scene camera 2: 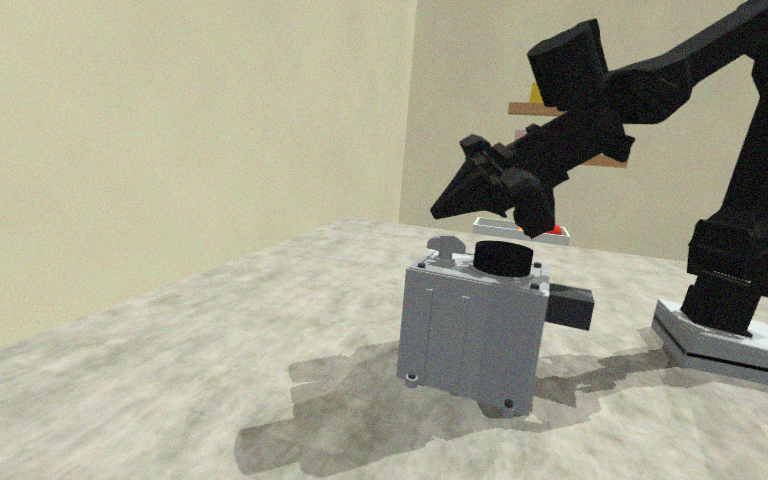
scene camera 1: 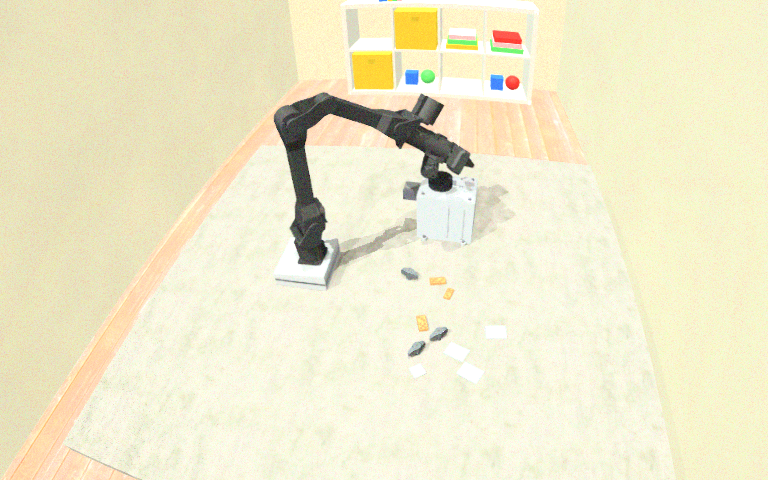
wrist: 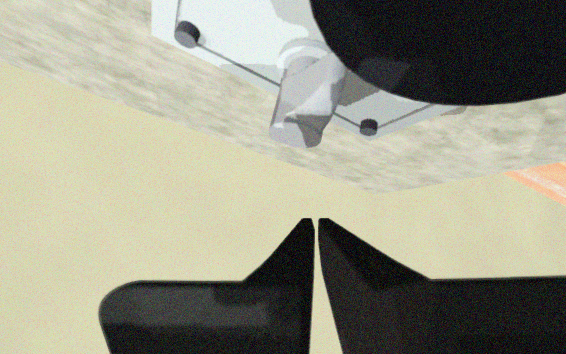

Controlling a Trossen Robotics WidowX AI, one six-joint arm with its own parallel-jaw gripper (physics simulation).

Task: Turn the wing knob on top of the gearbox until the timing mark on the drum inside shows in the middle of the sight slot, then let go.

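Where they show: gripper, fingertip midpoint: [scene camera 2: 432,214] [scene camera 1: 473,166] [wrist: 314,228]; arm's base, origin of the base link: [scene camera 2: 713,322] [scene camera 1: 312,256].
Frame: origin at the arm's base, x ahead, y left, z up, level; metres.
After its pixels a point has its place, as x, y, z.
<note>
The gearbox [scene camera 1: 433,217] @[0.280, 0.169, 0.028] [scene camera 2: 470,339] @[0.307, 0.288, 0.022] [wrist: 230,30] @[0.361, 0.195, 0.088] is a pale grey box standing upright on the mat. The grey wing knob [scene camera 1: 468,182] @[0.364, 0.221, 0.114] [scene camera 2: 446,246] @[0.355, 0.236, 0.109] [wrist: 310,90] @[0.340, 0.222, 0.112] stands on its top, beside a black round cap [scene camera 1: 440,181] @[0.292, 0.208, 0.117] [scene camera 2: 502,259] @[0.288, 0.261, 0.110] [wrist: 450,45] @[0.303, 0.232, 0.116]. My gripper [scene camera 1: 471,163] @[0.372, 0.252, 0.147] [scene camera 2: 433,213] @[0.372, 0.252, 0.147] [wrist: 314,228] @[0.372, 0.252, 0.147] is shut, its fingertips nearly touching and nothing between them. It is tilted down above the knob and apart from it. The sight slot, the drum and the timing mark cannot be made out in these views.
A dark block [scene camera 1: 411,190] @[0.215, 0.210, 0.078] [scene camera 2: 570,307] @[0.213, 0.253, 0.068] sticks out of the gearbox's side. Grey stones [scene camera 1: 409,273] @[0.246, 0.006, -0.023], orange pieces [scene camera 1: 437,280] @[0.315, 0.012, -0.042] and white squares [scene camera 1: 496,332] @[0.472, -0.124, -0.046] lie on the mat [scene camera 1: 226,367] @[-0.105, -0.344, -0.048]. A white tray [scene camera 2: 487,228] stands behind the gearbox in scene camera 2.
</note>
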